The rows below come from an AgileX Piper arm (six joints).
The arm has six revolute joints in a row. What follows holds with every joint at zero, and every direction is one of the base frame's. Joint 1 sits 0.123 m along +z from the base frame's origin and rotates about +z. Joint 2 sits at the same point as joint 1 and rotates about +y. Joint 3 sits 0.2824 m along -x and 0.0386 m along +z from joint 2 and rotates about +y. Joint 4 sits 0.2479 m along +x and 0.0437 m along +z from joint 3 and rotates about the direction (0.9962, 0, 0.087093). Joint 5 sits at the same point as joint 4 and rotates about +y. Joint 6 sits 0.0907 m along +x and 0.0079 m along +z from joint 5 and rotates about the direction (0.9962, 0, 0.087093). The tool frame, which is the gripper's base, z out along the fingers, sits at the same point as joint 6; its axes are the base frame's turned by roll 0, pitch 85.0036 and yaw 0 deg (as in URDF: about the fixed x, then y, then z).
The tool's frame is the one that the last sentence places.
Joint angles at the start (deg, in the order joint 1, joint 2, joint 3, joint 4, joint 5, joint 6):
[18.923 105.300 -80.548 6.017 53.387 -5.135]
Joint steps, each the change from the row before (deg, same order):
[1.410 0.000 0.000 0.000 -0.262 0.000]
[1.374 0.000 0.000 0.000 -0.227 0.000]
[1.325 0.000 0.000 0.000 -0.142 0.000]
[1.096 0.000 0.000 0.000 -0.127 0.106]
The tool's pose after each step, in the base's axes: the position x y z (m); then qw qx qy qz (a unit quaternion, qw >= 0). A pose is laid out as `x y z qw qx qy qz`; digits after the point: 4 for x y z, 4 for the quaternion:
0.3556 0.1399 0.2345 0.1412 -0.1934 0.9687 0.0655
0.3525 0.1485 0.2346 0.1424 -0.2048 0.9660 0.0674
0.3492 0.1567 0.2346 0.1428 -0.2159 0.9634 0.0692
0.3463 0.1634 0.2347 0.1431 -0.2241 0.9614 0.0708

